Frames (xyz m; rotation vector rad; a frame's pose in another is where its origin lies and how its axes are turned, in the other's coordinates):
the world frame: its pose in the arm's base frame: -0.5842 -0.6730 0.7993 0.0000 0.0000 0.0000
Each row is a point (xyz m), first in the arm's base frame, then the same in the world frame.
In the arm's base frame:
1: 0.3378 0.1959 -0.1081
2: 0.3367 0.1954 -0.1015
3: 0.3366 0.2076 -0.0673
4: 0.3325 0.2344 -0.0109
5: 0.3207 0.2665 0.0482
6: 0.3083 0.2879 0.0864
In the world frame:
1: 0.9220 0.8689 -0.9074
2: 0.9209 0.8684 -0.9008
3: 0.9208 0.8806 -0.8666
4: 0.9167 0.9074 -0.8102
5: 0.9049 0.9395 -0.7511
6: 0.8925 0.9609 -0.7129

